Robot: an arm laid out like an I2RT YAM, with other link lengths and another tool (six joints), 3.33 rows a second.
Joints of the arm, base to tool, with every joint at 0 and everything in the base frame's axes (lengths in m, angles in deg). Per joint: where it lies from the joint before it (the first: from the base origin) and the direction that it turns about. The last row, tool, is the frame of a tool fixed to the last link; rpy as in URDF.
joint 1: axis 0 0 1 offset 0 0 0.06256
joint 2: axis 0 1 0 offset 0.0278 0.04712 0.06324
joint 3: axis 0 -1 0 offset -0.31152 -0.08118 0
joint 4: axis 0 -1 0 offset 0.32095 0.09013 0.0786
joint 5: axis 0 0 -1 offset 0.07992 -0.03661 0.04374
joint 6: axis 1 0 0 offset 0.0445 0 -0.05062
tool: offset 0.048 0.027 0.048 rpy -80.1 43.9 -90
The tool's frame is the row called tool.
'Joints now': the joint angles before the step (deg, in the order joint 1, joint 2, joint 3, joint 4, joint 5, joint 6). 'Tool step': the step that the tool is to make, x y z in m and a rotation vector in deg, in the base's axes. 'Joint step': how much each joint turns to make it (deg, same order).
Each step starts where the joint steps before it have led.
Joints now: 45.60 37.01 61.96 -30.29 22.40 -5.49
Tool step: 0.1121 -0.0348 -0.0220 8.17 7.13 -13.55
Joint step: -23.52 9.36 -1.37 6.51 -11.24 9.77
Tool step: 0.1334 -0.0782 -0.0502 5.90 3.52 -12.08
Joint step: -19.53 16.55 -1.06 14.83 -8.53 5.01
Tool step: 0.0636 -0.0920 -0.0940 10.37 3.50 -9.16
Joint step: -12.01 12.02 -6.65 14.55 -5.25 9.11
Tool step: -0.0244 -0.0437 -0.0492 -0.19 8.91 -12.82
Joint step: -4.18 -2.36 -5.59 -5.51 8.77 1.23
